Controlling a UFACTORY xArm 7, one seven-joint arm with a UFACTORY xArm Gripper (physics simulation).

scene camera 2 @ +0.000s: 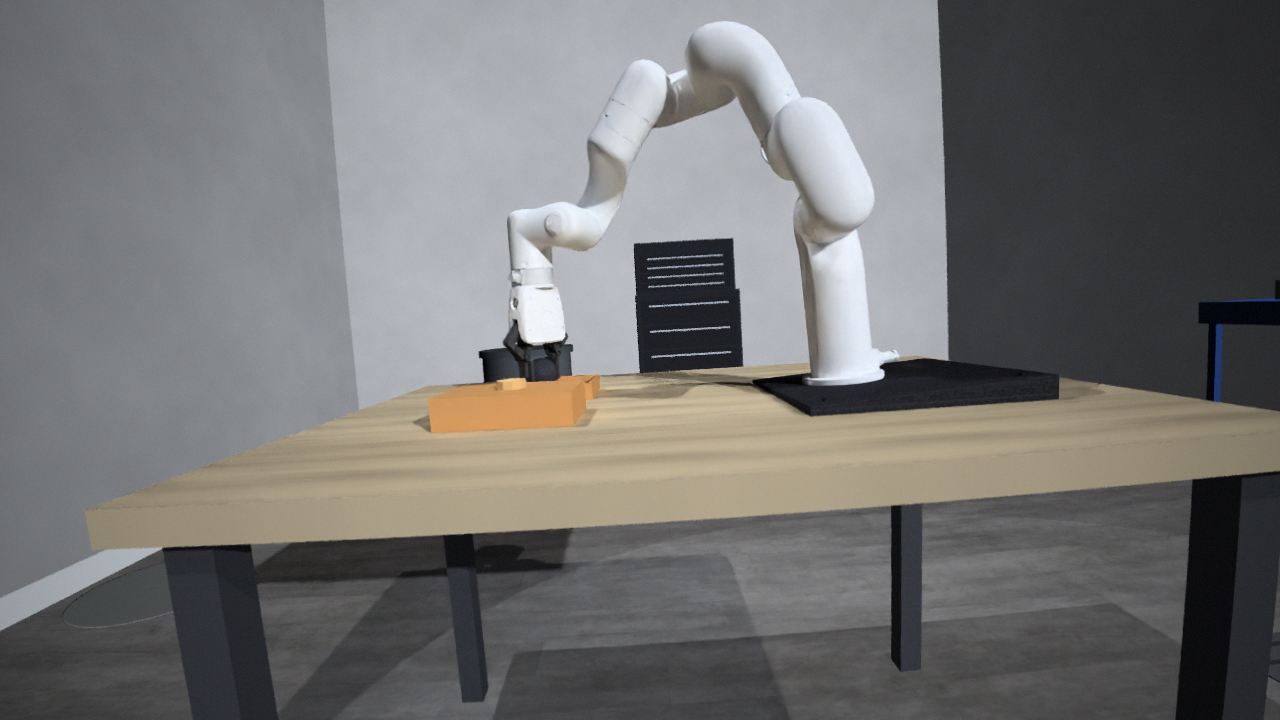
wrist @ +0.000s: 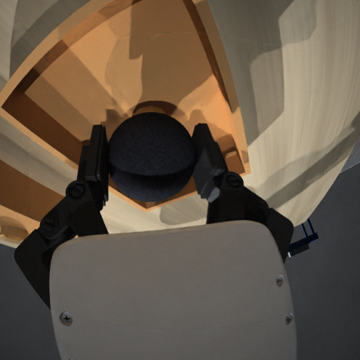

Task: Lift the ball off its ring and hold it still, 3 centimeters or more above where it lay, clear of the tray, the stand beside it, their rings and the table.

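Frame: origin at the arm's base, x right, y ahead, z up, level; metres.
Where they show: gripper, between the fingertips: [scene camera 2: 540, 380]; arm's base, origin of its link: [scene camera 2: 842, 379].
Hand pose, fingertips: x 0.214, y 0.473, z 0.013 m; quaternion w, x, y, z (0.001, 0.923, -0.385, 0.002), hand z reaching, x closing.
Observation:
Things, the pixels of their top centre, and the offset from my fingertips. Level surfaces: height alone.
- dark ball, centre of its top: [scene camera 2: 540, 358] dx -0.004, dy -0.004, dz +0.042 m
- orange tray, centre of its top: [scene camera 2: 543, 381] dx -0.002, dy -0.005, dz -0.001 m
- wooden table, height of its surface: dz -0.029 m
The dark ball [scene camera 2: 545, 368] [wrist: 151, 156] is between the two black fingers of my gripper [scene camera 2: 540, 366] [wrist: 149, 138], which is shut on it with a pad against either side. The ball is low over the orange tray [scene camera 2: 592, 385] [wrist: 229, 75] and looks still seated on its ring [wrist: 155, 106]. Part of the ring shows past the ball in the wrist view; the rest is hidden. The orange stand [scene camera 2: 510, 411] [wrist: 25, 192] is beside the tray, with its own small ring [scene camera 2: 511, 384] [wrist: 12, 232] on top.
The wooden table [scene camera 2: 680, 447] bears the tray, the stand and the black base plate [scene camera 2: 966, 386] of the arm. A dark round bin [scene camera 2: 498, 365] shows behind the gripper. A black drawer cabinet [scene camera 2: 687, 313] is at the back, and a blue-edged bench [scene camera 2: 1239, 312] is at the far right.

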